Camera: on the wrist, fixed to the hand. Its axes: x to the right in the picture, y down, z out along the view.
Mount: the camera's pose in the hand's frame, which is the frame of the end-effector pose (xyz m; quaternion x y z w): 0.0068 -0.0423 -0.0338 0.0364 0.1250 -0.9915 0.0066
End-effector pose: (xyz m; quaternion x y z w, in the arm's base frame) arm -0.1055 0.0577 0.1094 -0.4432 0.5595 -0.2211 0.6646
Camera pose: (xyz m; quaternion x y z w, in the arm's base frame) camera -0.1268 0.0192 0.1417 0.5058 0.3607 0.7361 0.2686
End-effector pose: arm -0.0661 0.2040 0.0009 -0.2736 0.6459 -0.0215 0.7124
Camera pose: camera -0.0828 0.1532 0.0118 0.6136 0.1787 0.7642 0.0874
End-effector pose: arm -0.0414 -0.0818 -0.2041 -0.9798 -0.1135 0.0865 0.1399
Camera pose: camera -0.0365 -0.0492 -0.1606 0.1003 -0.9516 -0.2565 0.1365
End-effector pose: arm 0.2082 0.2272 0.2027 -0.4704 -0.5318 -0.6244 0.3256
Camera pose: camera 0.1593 0.2044 0.1942 -0.6141 0.4519 0.3664 0.5333
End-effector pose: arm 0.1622 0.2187 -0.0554 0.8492 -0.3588 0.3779 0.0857
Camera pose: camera 0.1742 0.2599 -0.0217 0.3172 0.8640 0.0367 0.3892
